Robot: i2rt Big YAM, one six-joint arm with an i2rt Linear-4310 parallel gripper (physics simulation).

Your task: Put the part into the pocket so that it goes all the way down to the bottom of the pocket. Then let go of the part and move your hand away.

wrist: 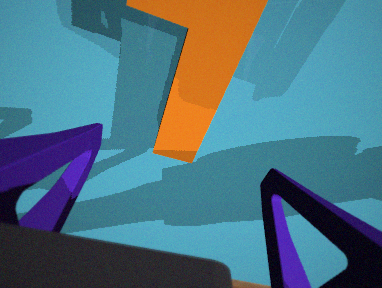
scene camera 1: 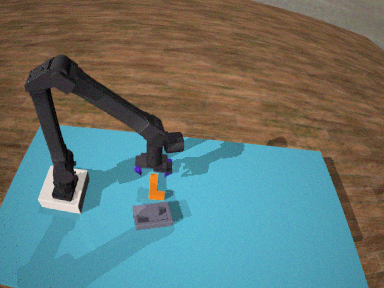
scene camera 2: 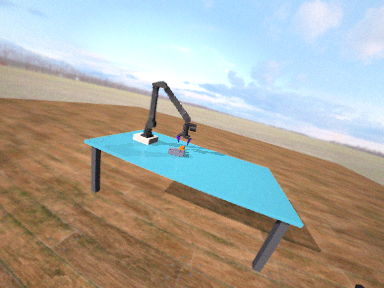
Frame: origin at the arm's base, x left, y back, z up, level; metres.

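Seen in the pictures: gripper, fingertip midpoint: [wrist: 189, 156] [scene camera 1: 153, 175] [scene camera 2: 182, 143]; arm's base at its link origin: [scene camera 1: 65, 187] [scene camera 2: 147, 136].
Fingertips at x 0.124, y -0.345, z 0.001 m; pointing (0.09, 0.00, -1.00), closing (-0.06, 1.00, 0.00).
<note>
Pixels of each thing's top centre, then the offset from my fingertips to it. Level surfaces: height alone.
- orange L-shaped block at its top centre: [wrist: 172, 85] [scene camera 1: 157, 184] [scene camera 2: 183, 147] dy -0.020, dx -0.023, dz -0.028 m
- grey pocket block at its top centre: [scene camera 1: 152, 213] [scene camera 2: 176, 150] dy -0.014, dx -0.166, dz -0.022 m
- blue table at its surface level: dz -0.058 m
The part, an orange L-shaped block [scene camera 1: 154, 187] [scene camera 2: 182, 148] [wrist: 200, 65], lies on the table beside the grey block with the pocket. In the wrist view its long leg points down toward the space between the fingers. The grey pocket block [scene camera 1: 154, 225] [scene camera 2: 176, 152] lies nearer the front in the scene camera 1 view; its recess is partly in shadow and holds no part. My gripper [scene camera 1: 153, 172] [scene camera 2: 184, 142] [wrist: 189, 156] is open, with its purple fingers wide apart, above the table and just behind the orange part in the scene camera 1 view. Nothing is between the fingers.
The arm stands on a white base block [scene camera 1: 47, 198] [scene camera 2: 145, 139] at the left of the blue table [scene camera 1: 260, 220] [scene camera 2: 235, 180]. The arm's shadows fall across the table. The table's far edge runs behind the gripper.
</note>
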